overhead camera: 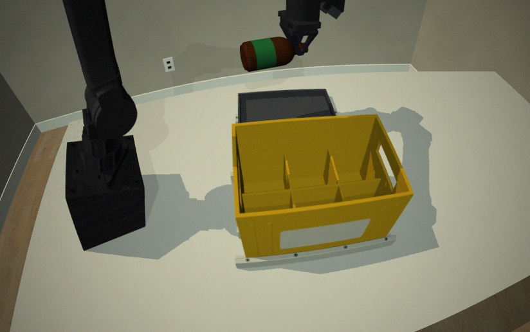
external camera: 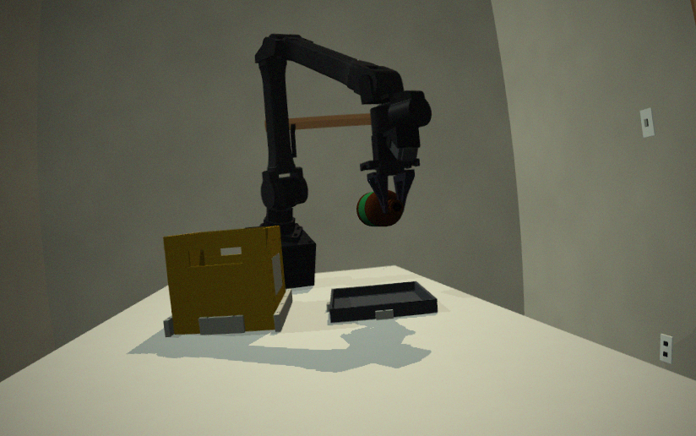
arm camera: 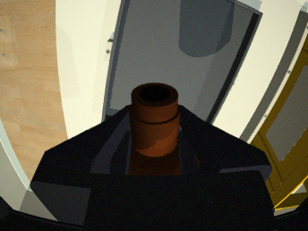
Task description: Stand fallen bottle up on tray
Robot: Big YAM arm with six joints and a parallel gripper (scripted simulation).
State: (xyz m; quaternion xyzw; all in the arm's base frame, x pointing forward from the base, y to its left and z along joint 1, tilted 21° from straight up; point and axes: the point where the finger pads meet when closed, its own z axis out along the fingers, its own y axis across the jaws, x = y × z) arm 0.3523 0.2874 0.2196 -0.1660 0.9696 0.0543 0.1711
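My hand is 5 cm past the bottle and 2 cm to the left of it. Also, from my hand: tray 2 cm behind, 4 cm to the right, 18 cm below; then yellow crate 3 cm ahead, 32 cm to the right, 11 cm below.
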